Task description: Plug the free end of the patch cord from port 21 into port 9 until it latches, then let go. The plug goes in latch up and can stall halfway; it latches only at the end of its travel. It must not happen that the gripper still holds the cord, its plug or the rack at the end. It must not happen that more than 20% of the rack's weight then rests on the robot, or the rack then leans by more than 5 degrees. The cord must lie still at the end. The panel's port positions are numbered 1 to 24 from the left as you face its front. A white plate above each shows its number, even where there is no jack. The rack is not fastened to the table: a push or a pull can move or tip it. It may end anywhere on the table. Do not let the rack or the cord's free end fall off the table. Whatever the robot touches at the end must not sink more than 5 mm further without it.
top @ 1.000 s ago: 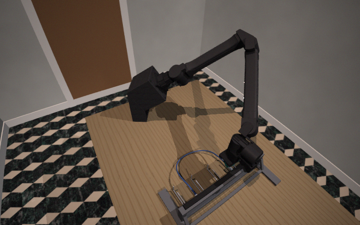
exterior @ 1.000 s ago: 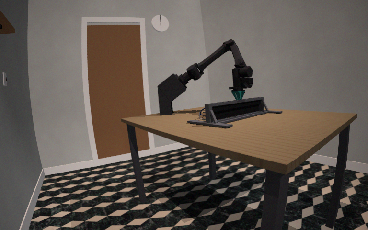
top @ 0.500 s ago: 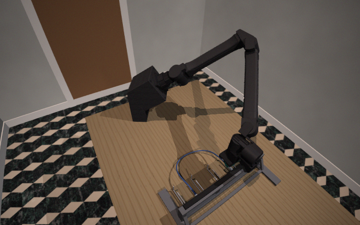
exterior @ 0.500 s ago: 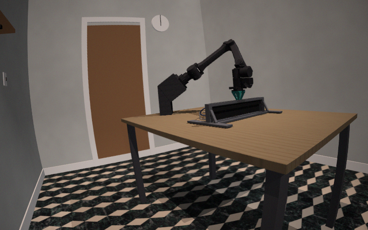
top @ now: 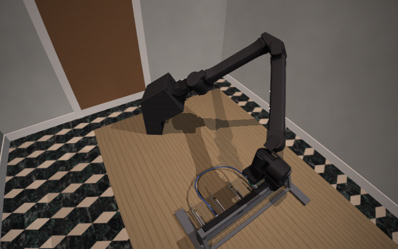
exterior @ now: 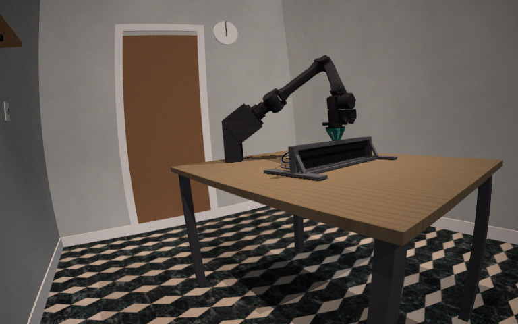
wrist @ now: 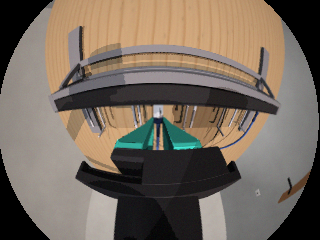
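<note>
Now: the plug 20 mm ahead of my hand and 10 mm to the left of it.
</note>
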